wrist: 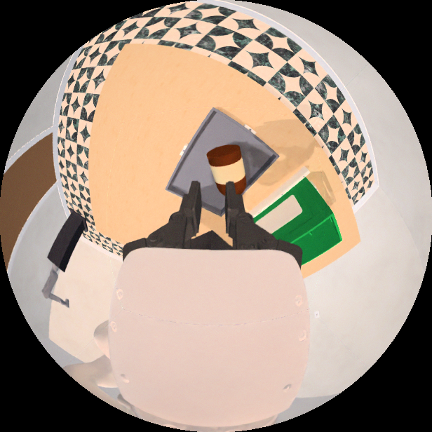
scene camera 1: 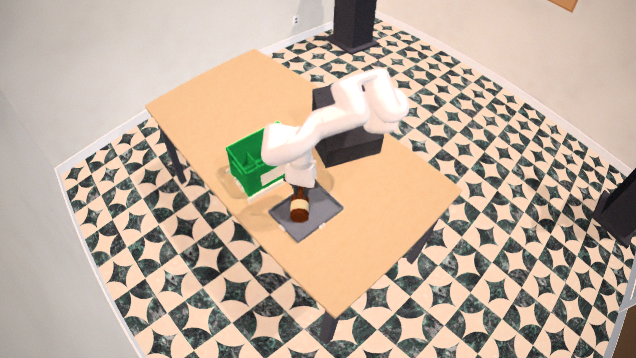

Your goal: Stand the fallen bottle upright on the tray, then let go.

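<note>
The brown bottle with a cream label lies on its side on the grey tray. Its base faces away from my gripper, and its neck end points toward the gripper side. My gripper is open, with a gap between its two dark fingers and nothing gripped. It is above the neck-side part of the tray. In the wrist view, the right finger overlaps the bottle's lower end and the neck is hidden.
A green crate stands on the wooden table, close beside the tray. A black block stands at the arm's side of the table. The table's long edge runs near the crate and tray.
</note>
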